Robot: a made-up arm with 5 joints.
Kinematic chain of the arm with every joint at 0, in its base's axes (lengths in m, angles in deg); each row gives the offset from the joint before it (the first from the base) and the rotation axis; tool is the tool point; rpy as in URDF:
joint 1: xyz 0.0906 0 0.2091 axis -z
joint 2: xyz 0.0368 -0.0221 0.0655 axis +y
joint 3: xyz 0.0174 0 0.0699 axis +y
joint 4: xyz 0.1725 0 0.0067 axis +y
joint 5: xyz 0.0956 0.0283 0 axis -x
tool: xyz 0 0 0 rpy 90 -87.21 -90
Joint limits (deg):
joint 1: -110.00..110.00
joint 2: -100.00..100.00
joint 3: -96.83..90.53
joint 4: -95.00..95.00
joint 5: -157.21..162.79
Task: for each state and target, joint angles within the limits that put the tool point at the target. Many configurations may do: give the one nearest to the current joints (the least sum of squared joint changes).
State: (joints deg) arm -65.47 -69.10 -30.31 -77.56 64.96
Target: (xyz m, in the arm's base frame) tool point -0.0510 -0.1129 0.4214
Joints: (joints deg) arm -40.53 -83.25 -26.03 -95.00 64.96
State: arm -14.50 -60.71 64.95 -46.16 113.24
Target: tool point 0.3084 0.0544 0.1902
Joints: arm -12.44 -33.78 81.55 -30.15 113.24
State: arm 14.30 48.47 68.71 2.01 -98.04
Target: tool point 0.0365 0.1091 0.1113
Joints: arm 60.71 92.93 57.22 -2.16 -98.04
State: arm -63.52 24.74 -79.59 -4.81 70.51
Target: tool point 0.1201 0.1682 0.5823
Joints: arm -77.97 24.91 -88.87 -14.64 70.51
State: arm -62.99 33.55 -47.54 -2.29 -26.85
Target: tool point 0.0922 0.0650 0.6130
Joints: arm -83.12 -5.29 -76.24 -9.49 -26.85
